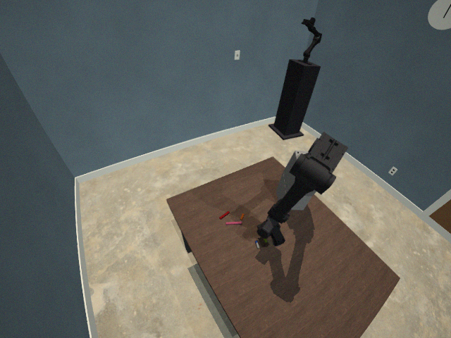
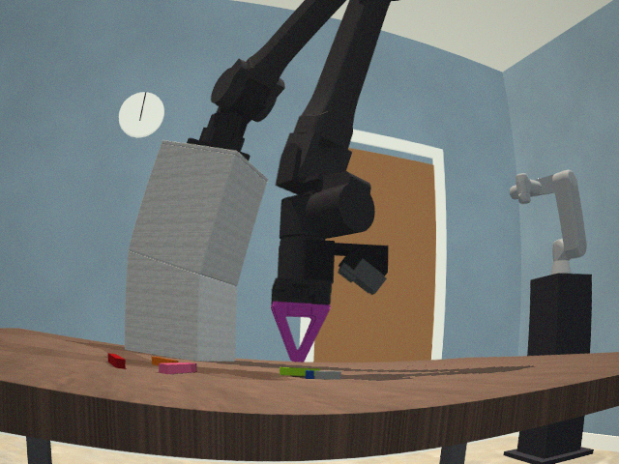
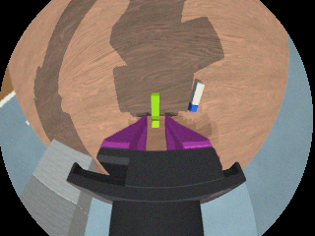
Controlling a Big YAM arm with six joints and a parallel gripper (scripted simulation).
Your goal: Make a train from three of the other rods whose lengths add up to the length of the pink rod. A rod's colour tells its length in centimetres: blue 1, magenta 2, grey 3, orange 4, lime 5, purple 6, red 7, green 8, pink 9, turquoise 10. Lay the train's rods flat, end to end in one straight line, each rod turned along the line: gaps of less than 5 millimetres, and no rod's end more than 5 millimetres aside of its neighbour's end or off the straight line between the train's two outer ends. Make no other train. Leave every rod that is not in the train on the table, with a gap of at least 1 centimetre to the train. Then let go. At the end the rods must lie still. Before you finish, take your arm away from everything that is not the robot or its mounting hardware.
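Right now the lime rod is 20 mm below my hand. Round my hand: orange rod: 50 mm ahead, 170 mm to the right, 20 mm below; then grey rod: 60 mm ahead, 30 mm to the left, 20 mm below; then blue rod: 50 mm ahead, 10 mm to the left, 20 mm below.
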